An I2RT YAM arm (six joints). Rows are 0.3 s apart.
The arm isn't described. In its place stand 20 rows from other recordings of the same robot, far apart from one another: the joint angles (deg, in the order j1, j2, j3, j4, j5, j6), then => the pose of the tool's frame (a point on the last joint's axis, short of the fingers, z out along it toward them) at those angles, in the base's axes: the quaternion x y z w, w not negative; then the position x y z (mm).
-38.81 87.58 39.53 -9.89 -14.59 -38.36 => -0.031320 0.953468 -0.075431 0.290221 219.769 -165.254 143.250
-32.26 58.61 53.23 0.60 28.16 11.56 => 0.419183 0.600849 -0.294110 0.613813 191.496 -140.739 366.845
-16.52 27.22 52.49 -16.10 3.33 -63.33 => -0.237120 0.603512 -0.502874 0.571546 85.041 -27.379 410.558
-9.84 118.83 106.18 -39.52 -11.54 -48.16 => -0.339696 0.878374 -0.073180 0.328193 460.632 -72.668 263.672
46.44 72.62 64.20 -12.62 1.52 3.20 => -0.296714 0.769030 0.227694 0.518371 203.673 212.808 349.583
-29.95 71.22 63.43 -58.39 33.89 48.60 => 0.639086 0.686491 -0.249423 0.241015 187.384 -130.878 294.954
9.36 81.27 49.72 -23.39 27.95 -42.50 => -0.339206 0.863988 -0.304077 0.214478 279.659 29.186 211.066
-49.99 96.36 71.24 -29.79 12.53 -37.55 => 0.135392 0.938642 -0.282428 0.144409 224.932 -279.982 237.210
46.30 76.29 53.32 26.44 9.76 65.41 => 0.174443 0.663133 0.567756 0.455498 222.199 223.784 336.213
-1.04 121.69 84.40 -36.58 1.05 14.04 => 0.131189 0.981339 0.006867 0.140416 420.319 -8.282 132.162
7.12 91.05 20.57 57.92 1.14 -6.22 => -0.084437 0.775616 -0.002849 0.625526 268.226 32.791 142.755
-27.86 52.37 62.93 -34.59 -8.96 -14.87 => 0.052341 0.835693 -0.136712 0.529327 169.127 -83.126 382.011
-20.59 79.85 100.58 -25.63 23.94 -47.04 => -0.028341 0.733642 -0.495093 0.464596 264.076 -114.638 507.106
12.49 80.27 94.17 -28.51 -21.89 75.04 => 0.304091 0.724262 0.523752 0.329633 292.339 78.351 463.804
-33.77 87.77 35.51 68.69 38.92 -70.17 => 0.077120 0.619696 -0.717716 0.308081 240.840 -187.950 249.046
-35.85 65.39 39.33 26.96 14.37 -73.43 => -0.139807 0.687638 -0.627394 0.337617 209.607 -162.352 301.493
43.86 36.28 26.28 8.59 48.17 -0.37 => 0.018026 0.712657 -0.035109 0.700401 131.285 89.373 283.858
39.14 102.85 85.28 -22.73 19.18 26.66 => -0.027655 0.897039 0.098149 0.430027 327.302 251.291 284.523
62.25 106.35 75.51 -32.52 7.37 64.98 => 0.037936 0.970458 0.178169 0.158200 183.044 338.102 195.042
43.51 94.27 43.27 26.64 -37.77 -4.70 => -0.484875 0.654155 0.426936 0.393322 226.871 245.434 181.998
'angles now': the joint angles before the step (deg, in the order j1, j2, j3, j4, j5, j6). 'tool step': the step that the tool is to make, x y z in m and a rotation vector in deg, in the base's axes. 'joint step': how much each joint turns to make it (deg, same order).
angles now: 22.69, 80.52, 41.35, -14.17, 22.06, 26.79
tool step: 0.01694, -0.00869, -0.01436, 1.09, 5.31, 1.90
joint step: -3.63, 5.40, 2.21, -0.38, -5.55, -3.04
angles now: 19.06, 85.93, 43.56, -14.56, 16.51, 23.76
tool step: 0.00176, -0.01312, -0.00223, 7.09, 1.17, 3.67
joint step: -3.92, -0.72, -1.36, 2.08, -10.14, -2.39
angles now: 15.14, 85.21, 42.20, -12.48, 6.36, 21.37
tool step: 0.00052, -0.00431, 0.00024, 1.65, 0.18, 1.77
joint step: -1.27, -0.27, -0.25, 0.35, -3.08, -1.57
